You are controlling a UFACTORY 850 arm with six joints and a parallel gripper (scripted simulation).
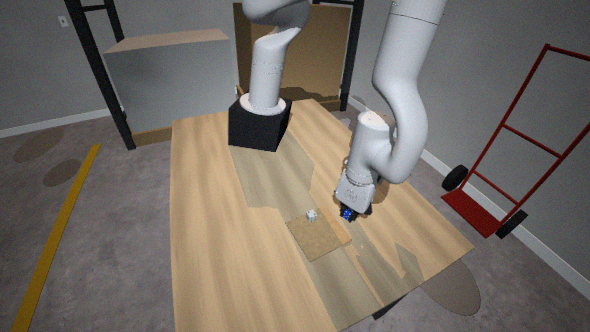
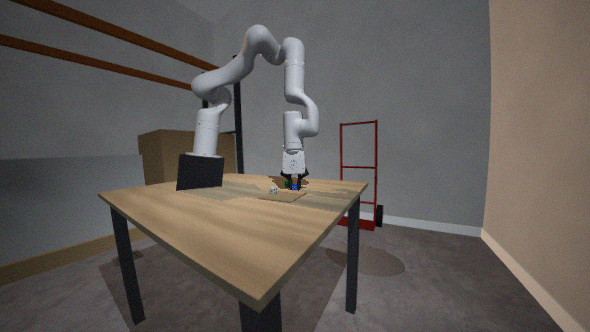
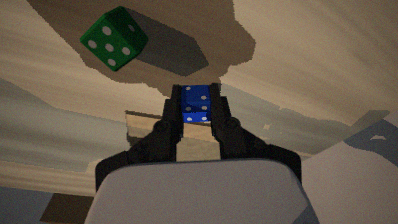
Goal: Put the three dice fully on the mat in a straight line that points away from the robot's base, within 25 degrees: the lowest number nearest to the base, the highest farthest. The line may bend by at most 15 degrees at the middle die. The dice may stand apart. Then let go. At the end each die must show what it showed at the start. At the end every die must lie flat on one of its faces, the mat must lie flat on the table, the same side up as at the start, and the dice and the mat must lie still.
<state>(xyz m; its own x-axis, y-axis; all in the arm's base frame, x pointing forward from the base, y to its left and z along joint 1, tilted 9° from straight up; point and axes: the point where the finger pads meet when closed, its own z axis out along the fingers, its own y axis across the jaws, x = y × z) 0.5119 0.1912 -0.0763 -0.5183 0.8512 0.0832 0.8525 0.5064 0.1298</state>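
My hand is 110 mm to the left of the tan mat, 30 mm short of it and 20 mm above it. Also, from my hand: white die: 110 mm to the right, 20 mm behind, 10 mm below; then green die: 70 mm behind, 30 mm to the left, 10 mm below; then blue die: 10 mm below.
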